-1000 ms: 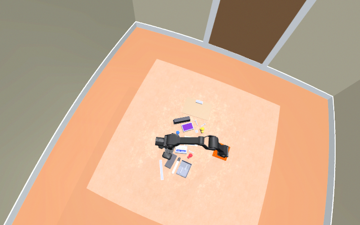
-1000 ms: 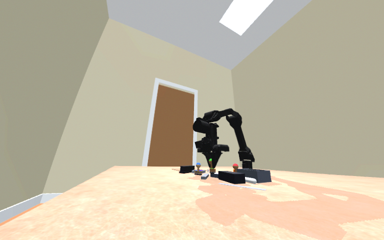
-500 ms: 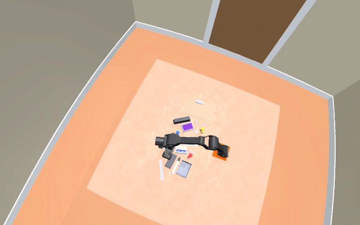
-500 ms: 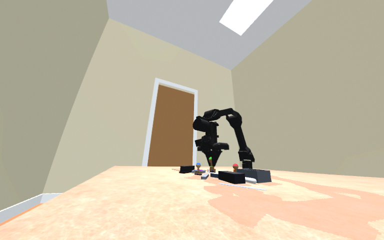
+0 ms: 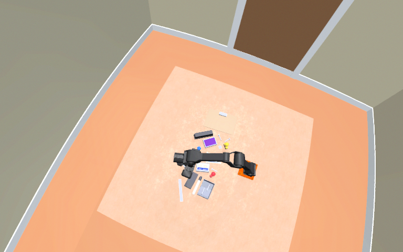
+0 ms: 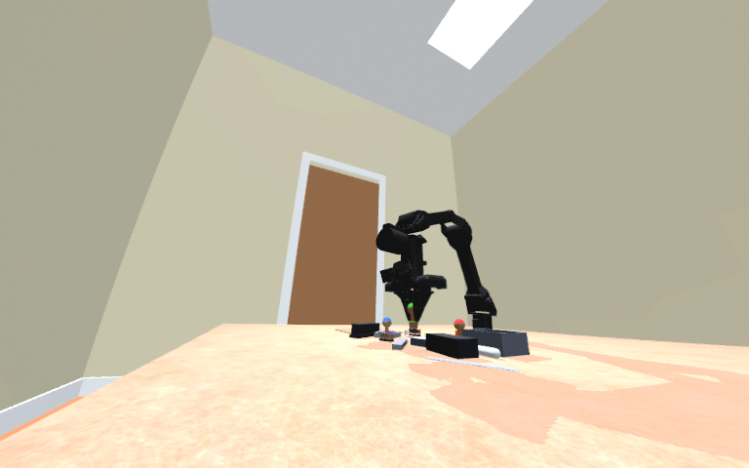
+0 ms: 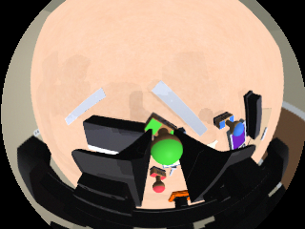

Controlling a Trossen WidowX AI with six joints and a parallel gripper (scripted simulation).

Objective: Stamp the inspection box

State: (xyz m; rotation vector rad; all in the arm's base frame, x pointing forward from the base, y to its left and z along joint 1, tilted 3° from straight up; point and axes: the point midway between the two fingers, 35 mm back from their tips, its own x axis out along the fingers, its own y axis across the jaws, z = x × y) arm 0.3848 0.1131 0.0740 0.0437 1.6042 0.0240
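Right now my gripper tip is 22 cm to the left of the purple ink pad, 6 cm past it and 6 cm above it. From my gripper tip the other things lie so: grey bar 5 cm below, 4 cm to the right, 1 cm ahead; then blue-white box 8 cm behind, 5 cm below, 3 cm to the right; then green-knobbed stamp right at my gripper tip.
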